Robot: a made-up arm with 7 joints.
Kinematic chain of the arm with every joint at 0, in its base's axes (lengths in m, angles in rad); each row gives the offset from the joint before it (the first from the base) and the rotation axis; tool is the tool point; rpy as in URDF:
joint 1: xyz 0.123 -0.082 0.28 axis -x
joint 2: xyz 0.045 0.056 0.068 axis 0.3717 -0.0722 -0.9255
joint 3: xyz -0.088 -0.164 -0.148 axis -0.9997 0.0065 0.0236
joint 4: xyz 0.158 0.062 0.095 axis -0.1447 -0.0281 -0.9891
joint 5: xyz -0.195 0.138 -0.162 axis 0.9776 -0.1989 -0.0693
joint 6: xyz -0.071 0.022 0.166 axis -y
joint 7: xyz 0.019 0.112 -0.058 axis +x
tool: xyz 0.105 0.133 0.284 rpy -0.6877 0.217 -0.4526
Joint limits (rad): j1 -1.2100..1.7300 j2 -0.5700..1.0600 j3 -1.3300..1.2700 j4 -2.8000..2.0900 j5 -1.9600..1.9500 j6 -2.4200..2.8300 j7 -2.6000..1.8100
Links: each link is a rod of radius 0.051 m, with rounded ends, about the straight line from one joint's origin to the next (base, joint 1, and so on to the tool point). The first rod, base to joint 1, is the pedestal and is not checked.
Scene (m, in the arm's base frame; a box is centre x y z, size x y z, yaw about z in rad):
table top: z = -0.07
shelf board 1: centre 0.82 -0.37 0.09 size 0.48 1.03 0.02 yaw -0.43
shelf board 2: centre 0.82 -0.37 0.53 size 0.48 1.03 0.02 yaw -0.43
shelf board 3: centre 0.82 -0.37 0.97 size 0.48 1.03 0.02 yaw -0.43
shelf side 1: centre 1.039 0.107 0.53 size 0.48 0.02 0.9 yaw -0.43
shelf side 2: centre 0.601 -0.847 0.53 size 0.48 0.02 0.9 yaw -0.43
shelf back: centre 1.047 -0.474 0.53 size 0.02 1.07 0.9 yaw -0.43
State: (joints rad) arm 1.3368 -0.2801 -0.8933 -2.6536 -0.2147 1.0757 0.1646
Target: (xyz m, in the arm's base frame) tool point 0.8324 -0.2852 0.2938
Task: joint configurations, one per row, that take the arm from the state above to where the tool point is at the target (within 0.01 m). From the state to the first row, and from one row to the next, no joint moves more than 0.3 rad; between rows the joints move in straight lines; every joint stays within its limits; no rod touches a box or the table.
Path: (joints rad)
1: 1.2813 -0.1504 -0.8547 -2.5858 -0.1730 0.8866 0.3663
2: 1.2257 -0.0207 -0.8162 -2.5179 -0.1313 0.6975 0.5679
3: 1.1702 0.1089 -0.7776 -2.4501 -0.0896 0.5084 0.7696
4: 1.1241 0.0375 -0.8142 -2.4759 0.0628 0.5581 1.0297
5: 1.0780 -0.0338 -0.8507 -2.5016 0.2152 0.6079 1.2898
6: 1.0319 -0.1052 -0.8872 -2.5274 0.3677 0.6576 1.5499
7: 0.9858 -0.1766 -0.9237 -2.5532 0.5201 0.7074 1.8100
8: 1.0037 -0.2750 -0.9538 -2.6149 0.4473 0.8576 1.5125
9: 1.0216 -0.3733 -0.9839 -2.6766 0.3745 1.0078 1.2150
10: 1.0395 -0.4717 -1.0140 -2.7383 0.3017 1.1580 0.9175
11: 1.0573 -0.5700 -1.0441 -2.8000 0.2289 1.3082 0.6200

